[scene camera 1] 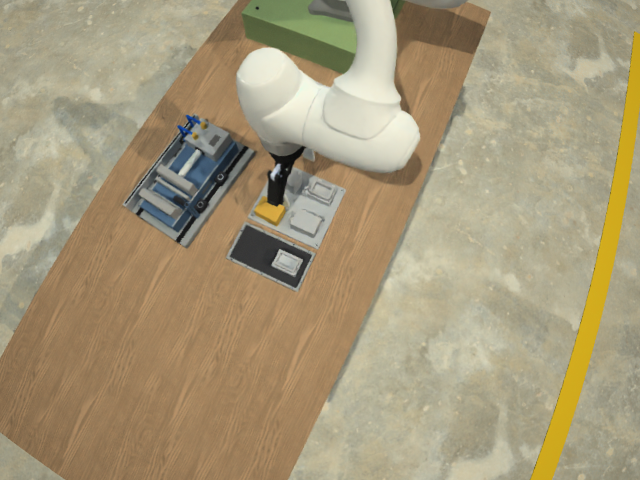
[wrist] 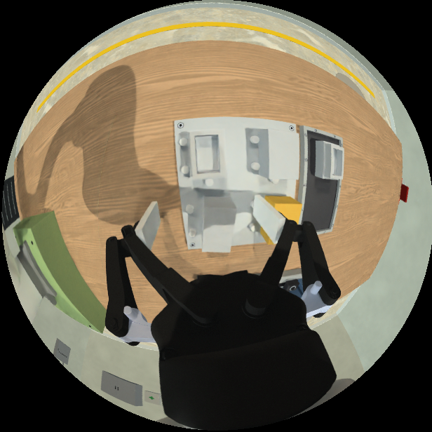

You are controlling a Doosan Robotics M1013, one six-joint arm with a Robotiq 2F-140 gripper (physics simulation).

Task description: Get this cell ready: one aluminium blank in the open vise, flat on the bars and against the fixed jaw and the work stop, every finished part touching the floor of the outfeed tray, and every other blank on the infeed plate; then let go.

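Places are measured from the arm's base along level axes (x ahead, y left, z up), in centimetres.
Pixels of known places: gripper, fingertip midpoint: [scene camera 1: 297,180].
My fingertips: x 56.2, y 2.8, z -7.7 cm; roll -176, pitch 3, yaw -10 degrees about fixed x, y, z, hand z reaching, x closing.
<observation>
Ahead of a thing's pixels: the offset from my fingertips to its top centre. "spot": to the spot under its first point.
My gripper [scene camera 1: 293,178] [wrist: 206,207] is open, its fingers apart on either side of a grey blank [wrist: 218,225] that stands on the infeed plate @[spot: dx +3.8, dy +9.8, dz -1.1 cm] [scene camera 1: 330,206] [wrist: 232,150]. A second grey blank @[dx +10.3, dy +5.5, dz +2.5 cm] [scene camera 1: 307,222] [wrist: 283,155] and a part with a pocket @[dx +1.5, dy +6.9, dz +2.4 cm] [scene camera 1: 321,191] [wrist: 206,155] are also on this plate. The outfeed tray [scene camera 1: 248,248] [wrist: 317,210] holds another pocketed part @[dx +20.6, dy +4.1, dz +2.2 cm] [scene camera 1: 287,261] [wrist: 327,160] near one end; its underside is hidden. The vise @[dx +7.2, dy -26.1, dz +8.0 cm] [scene camera 1: 175,178] shows its jaws apart, and no blank shows between them.
A yellow block @[dx +9.8, dy -3.7, dz +2.5 cm] [scene camera 1: 269,210] [wrist: 292,212] is on the infeed plate, close beside one finger and partly hidden by it in the wrist view. Blue clips @[spot: dx -7.5, dy -30.9, dz +3.1 cm] [scene camera 1: 192,120] stand at the vise's far end. A green base block [scene camera 1: 299,43] [wrist: 60,265] is at the table's far end.
</observation>
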